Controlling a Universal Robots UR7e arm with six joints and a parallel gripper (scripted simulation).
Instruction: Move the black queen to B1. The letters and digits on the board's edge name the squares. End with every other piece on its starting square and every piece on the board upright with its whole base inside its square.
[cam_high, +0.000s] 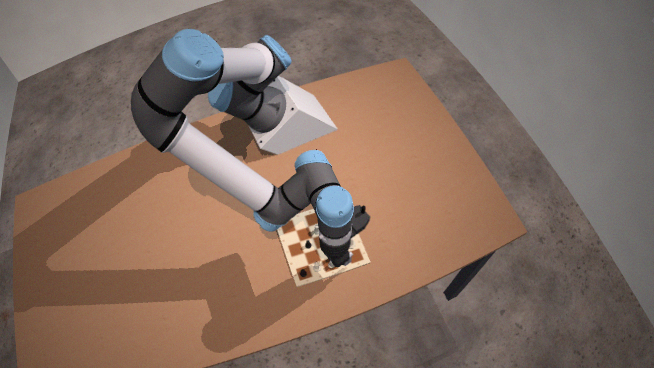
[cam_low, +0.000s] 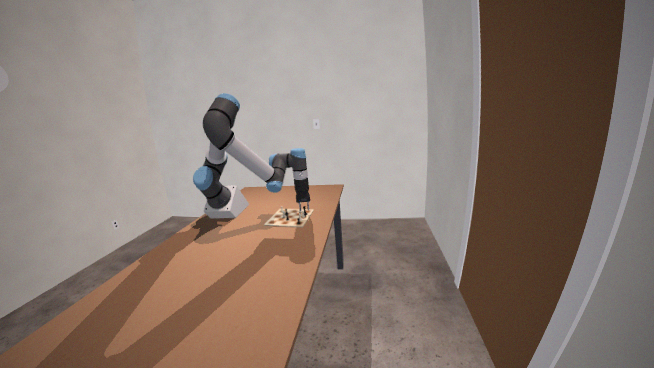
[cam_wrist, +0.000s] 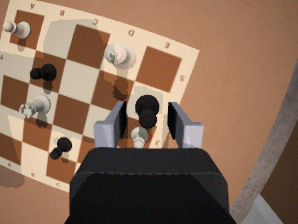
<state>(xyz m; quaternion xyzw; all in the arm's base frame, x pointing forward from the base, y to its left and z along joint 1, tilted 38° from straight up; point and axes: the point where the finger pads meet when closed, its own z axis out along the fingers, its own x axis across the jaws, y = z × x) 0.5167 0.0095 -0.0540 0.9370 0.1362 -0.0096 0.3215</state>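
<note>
The black queen lies 20 mm below my hand. Round my hand: chessboard 80 mm behind, 50 mm below, 30 mm to the right.
</note>
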